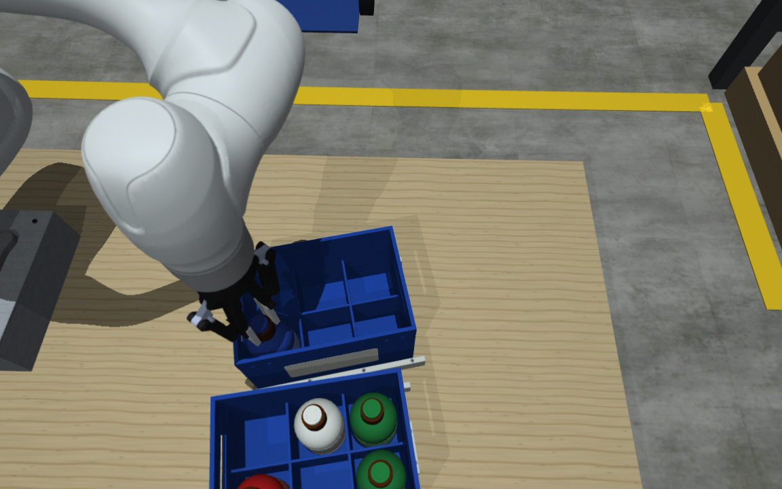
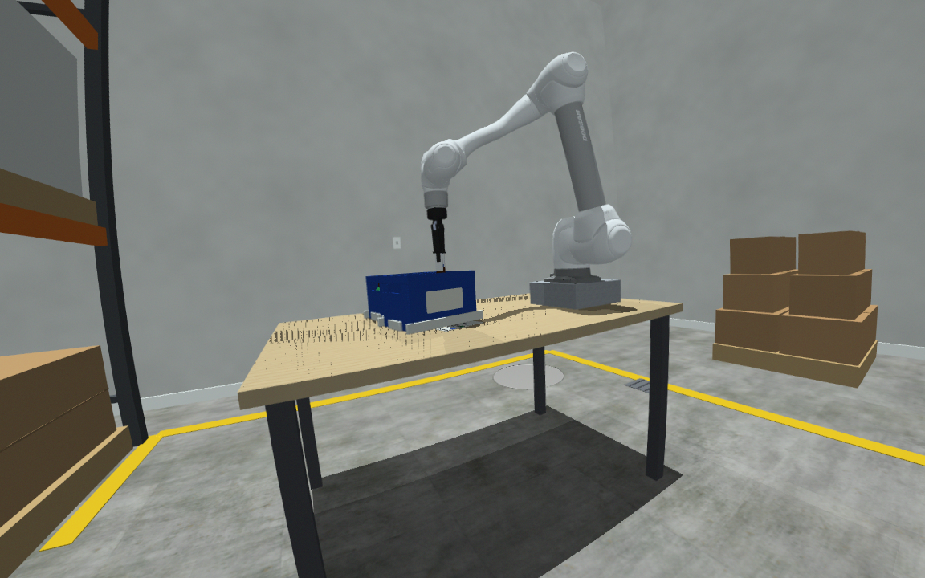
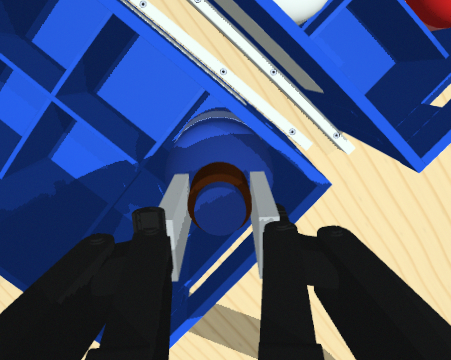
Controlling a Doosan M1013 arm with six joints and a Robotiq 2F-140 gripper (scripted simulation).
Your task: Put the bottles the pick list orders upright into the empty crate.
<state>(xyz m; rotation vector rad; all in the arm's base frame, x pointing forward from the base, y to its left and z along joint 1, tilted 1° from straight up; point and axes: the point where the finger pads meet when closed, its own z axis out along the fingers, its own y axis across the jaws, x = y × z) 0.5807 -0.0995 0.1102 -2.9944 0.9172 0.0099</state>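
My hand is 80 mm above the blue bottle. Round my hand: pick list: 210 mm below, 190 mm to the left, 30 mm ahead; white bottle: 120 mm to the right, 120 mm below, 90 mm ahead; red bottle: 230 mm to the right, 120 mm below, 10 mm ahead.
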